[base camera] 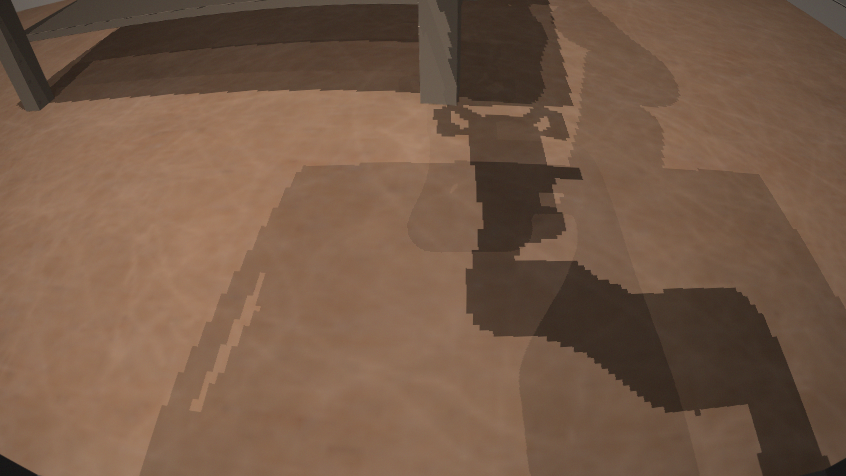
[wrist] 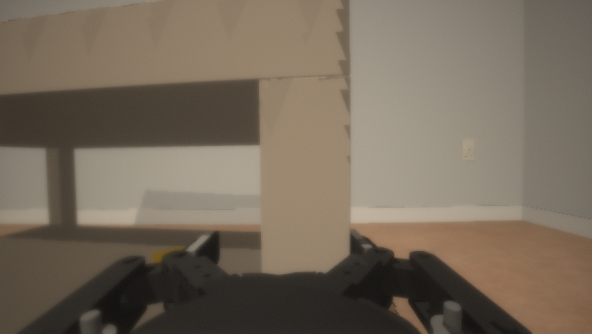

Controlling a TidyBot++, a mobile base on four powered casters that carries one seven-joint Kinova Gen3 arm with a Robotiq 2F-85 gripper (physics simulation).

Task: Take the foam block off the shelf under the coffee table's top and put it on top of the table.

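Places are measured from the arm's base along level axes (x left, y back, z up), in metres.
Pixels of known places: gripper, fingertip midpoint: (wrist: 282,244).
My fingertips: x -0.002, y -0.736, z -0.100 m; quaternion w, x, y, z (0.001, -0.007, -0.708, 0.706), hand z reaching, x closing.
For each thing: its top centre in the pictures, then the offset to it from my fingertips. "*": a spot on its surface instead. Level surfaces: height alone.
- table's upper edge board at a spot on its surface: (wrist: 170,50) * dy +0.018, dx +0.064, dz +0.122 m
- table leg at a spot on its surface: (base camera: 24,65) * dy -0.112, dx +0.800, dz -0.198 m
- farther leg at its top centre: (wrist: 60,148) dy -0.620, dx +0.746, dz +0.103 m
- socket at its top centre: (wrist: 467,140) dy -1.038, dx -1.035, dz +0.160 m
- floor at its surface level: dz -0.297 m
The yellow foam block (wrist: 167,254) lies on the shelf (wrist: 45,285) (base camera: 118,16) under the table top, low and left in the wrist view. The left finger partly hides it. My gripper (wrist: 282,244) is open and empty. Its fingers stand on either side of the coffee table's near leg (wrist: 305,170) (base camera: 437,56), as seen in the wrist view; I cannot tell how far off the leg is. The block is outside the fingers, to their left. The table's upper edge board (wrist: 170,50) runs above. The block and the gripper do not show in the base camera view.
Another table leg (base camera: 24,65) stands at the far left of the base view, and a farther leg (wrist: 61,187) shows in the wrist view. A wall (wrist: 425,100) with a socket (wrist: 468,149) is behind. The arm's shadow (base camera: 591,301) falls on the floor (base camera: 147,177).
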